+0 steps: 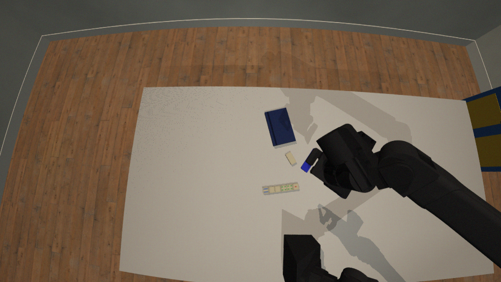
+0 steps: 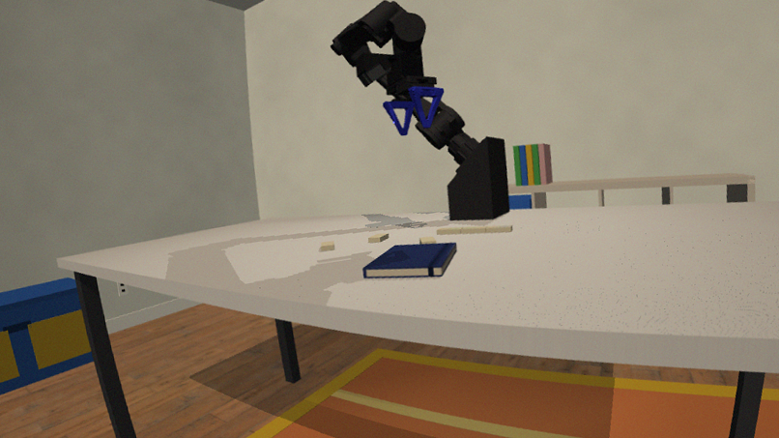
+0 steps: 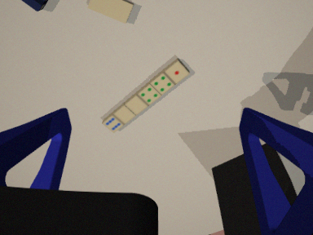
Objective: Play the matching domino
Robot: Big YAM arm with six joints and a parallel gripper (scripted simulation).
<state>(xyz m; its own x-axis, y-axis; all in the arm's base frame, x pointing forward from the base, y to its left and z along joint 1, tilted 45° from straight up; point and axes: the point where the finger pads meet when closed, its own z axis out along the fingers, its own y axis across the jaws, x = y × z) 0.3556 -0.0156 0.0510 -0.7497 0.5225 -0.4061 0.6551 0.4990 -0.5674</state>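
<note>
My gripper is now 9 cm short of the domino, 17 cm to the left of it and 22 cm above it. Also, from my hand: dark blue book (21 cm ahead, 6 cm to the left, 22 cm below).
</note>
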